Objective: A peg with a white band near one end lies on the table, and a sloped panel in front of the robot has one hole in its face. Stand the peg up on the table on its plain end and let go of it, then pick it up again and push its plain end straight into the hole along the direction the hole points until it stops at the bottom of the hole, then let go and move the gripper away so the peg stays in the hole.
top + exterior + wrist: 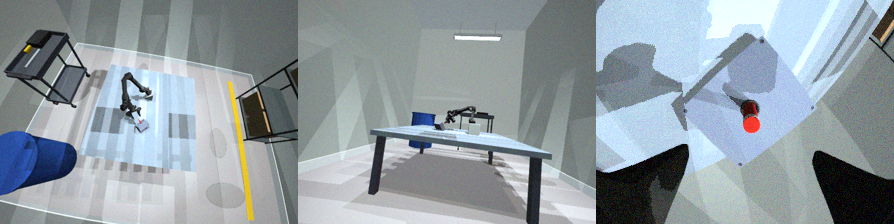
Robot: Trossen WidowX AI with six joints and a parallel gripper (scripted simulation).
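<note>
Right now the peg is 40 mm below my gripper tip, 30 mm to the left of it and 20 mm ahead of it. The rest, counted from my gripper tip: sloped panel (70 mm to the left, 70 mm below, 60 mm ahead).
</note>
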